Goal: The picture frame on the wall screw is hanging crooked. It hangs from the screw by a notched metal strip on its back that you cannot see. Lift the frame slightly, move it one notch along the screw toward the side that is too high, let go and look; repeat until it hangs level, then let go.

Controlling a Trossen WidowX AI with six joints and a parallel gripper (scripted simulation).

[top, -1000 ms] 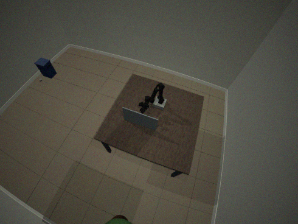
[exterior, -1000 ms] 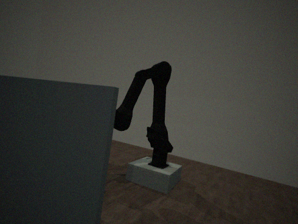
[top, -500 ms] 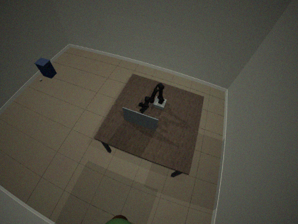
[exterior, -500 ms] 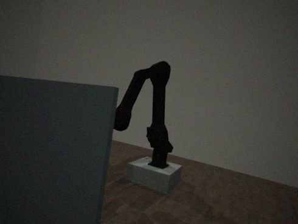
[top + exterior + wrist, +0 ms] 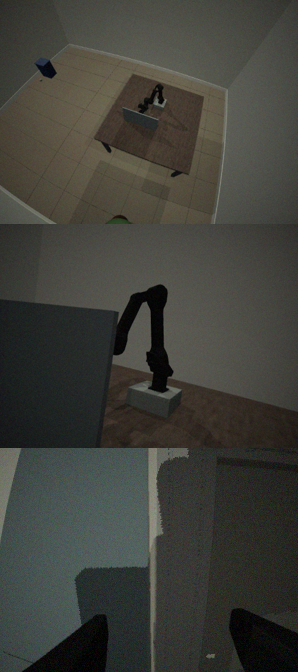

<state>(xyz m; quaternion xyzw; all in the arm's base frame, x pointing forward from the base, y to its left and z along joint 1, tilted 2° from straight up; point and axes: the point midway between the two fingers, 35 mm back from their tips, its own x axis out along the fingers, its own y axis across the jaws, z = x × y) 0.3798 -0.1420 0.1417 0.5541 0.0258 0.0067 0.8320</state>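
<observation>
Right now the grey picture frame is 20 mm ahead of my gripper tip, 20 mm to the right of it and 50 mm below it. From my gripper tip the other things lie so: blue-grey wall panel 30 mm ahead, 60 mm below.
</observation>
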